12 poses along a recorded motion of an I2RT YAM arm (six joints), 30 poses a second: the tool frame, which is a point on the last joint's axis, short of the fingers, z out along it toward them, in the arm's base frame.
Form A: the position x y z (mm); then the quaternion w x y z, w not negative.
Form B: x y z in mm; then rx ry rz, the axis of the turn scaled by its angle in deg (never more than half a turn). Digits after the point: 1 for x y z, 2 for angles.
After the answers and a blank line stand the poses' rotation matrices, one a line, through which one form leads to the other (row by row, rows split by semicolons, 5 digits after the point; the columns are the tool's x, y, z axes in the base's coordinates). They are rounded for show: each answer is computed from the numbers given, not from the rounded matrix.
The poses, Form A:
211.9 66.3 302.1 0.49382 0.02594 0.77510 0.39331
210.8 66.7 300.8 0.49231 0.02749 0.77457 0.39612
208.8 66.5 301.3 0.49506 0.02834 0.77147 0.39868
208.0 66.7 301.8 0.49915 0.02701 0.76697 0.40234
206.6 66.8 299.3 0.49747 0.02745 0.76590 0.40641
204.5 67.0 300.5 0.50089 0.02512 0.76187 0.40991
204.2 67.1 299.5 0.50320 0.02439 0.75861 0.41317
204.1 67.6 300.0 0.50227 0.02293 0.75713 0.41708
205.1 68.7 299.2 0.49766 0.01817 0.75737 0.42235
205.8 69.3 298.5 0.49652 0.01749 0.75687 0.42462
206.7 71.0 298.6 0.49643 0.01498 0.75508 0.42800
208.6 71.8 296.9 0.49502 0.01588 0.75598 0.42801
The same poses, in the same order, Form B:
211.9 66.3 302.1 3.60 107.69 54.65
210.8 66.7 300.8 3.82 107.69 55.07
208.8 66.5 301.3 3.94 107.13 55.36
208.0 66.7 301.8 3.74 106.31 55.77
206.6 66.8 299.3 3.81 106.24 56.38
204.5 67.0 300.5 3.48 105.53 56.78
204.2 67.1 299.5 3.37 104.97 57.17
204.1 67.6 300.0 3.17 104.81 57.74
205.1 68.7 299.2 2.52 105.05 58.58
205.8 69.3 298.5 2.43 105.03 58.93
206.7 71.0 298.6 2.08 104.79 59.40
208.6 71.8 296.9 2.21 104.98 59.44

-0.51094 -0.34824 0.78592; 0.42866 0.68927 0.58409; -0.74511 0.63533 -0.20290
-0.51375 -0.34744 0.78444; 0.43262 0.68466 0.58658; -0.74088 0.64072 -0.20144
-0.50822 -0.35101 0.78645; 0.43847 0.68050 0.58708; -0.74125 0.64320 -0.19194
-0.50024 -0.36022 0.78740; 0.44309 0.67479 0.59020; -0.74393 0.64413 -0.17794
-0.50354 -0.36231 0.78434; 0.44640 0.66816 0.59523; -0.73971 0.64985 -0.17471
-0.49695 -0.37237 0.78382; 0.44892 0.66268 0.59944; -0.74264 0.64976 -0.16216
-0.49239 -0.37881 0.78362; 0.45282 0.65739 0.60232; -0.74331 0.65141 -0.15216
-0.49440 -0.38425 0.77969; 0.45369 0.65104 0.60853; -0.74144 0.65460 -0.14754
-0.50400 -0.39286 0.76919; 0.44790 0.64258 0.62168; -0.73849 0.65785 -0.14790
-0.50632 -0.39519 0.76646; 0.44814 0.63878 0.62540; -0.73675 0.66014 -0.14632
-0.50666 -0.40232 0.76251; 0.44757 0.63318 0.63148; -0.73687 0.66122 -0.14074
-0.50940 -0.39974 0.76205; 0.44776 0.63311 0.63142; -0.73486 0.66286 -0.14352

